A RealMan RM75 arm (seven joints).
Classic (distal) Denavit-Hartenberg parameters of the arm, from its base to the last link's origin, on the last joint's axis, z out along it. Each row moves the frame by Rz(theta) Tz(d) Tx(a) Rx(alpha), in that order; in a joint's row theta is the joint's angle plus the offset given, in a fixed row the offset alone. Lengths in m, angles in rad.
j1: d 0.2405; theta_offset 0; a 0; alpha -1.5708
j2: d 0; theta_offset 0; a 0; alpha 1.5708
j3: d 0.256; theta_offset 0; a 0; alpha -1.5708
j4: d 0; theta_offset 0; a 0; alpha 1.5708
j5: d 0.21; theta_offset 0; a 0; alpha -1.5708
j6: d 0; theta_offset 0; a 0; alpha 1.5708
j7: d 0.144; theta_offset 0; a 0; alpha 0
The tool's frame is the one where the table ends.
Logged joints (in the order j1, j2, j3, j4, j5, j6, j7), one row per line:
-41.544, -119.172, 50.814, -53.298, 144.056, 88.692, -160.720
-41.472, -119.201, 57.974, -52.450, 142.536, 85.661, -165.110
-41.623, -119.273, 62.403, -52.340, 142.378, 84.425, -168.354
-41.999, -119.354, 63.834, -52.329, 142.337, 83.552, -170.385
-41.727, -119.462, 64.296, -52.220, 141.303, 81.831, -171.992
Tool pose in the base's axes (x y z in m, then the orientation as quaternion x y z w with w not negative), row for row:
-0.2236, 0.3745, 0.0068, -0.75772, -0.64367, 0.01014, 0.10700
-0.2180, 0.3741, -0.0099, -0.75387, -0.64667, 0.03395, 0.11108
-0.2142, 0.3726, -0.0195, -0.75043, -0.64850, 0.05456, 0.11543
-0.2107, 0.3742, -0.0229, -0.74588, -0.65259, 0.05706, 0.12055
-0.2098, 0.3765, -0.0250, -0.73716, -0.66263, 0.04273, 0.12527
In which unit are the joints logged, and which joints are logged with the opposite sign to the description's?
The joints are logged in degrees. Opposite sign: j4.
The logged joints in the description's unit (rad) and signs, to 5 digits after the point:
-0.72508, -2.07994, 0.88687, 0.93023, 2.51425, 1.54797, -2.80509
-0.72382, -2.08045, 1.01184, 0.91543, 2.48772, 1.49507, -2.88171
-0.72646, -2.08171, 1.08914, 0.91351, 2.48496, 1.47349, -2.93833
-0.73302, -2.08312, 1.11411, 0.91331, 2.48425, 1.45826, -2.97378
-0.72827, -2.08501, 1.12218, 0.91141, 2.46620, 1.42822, -3.00183

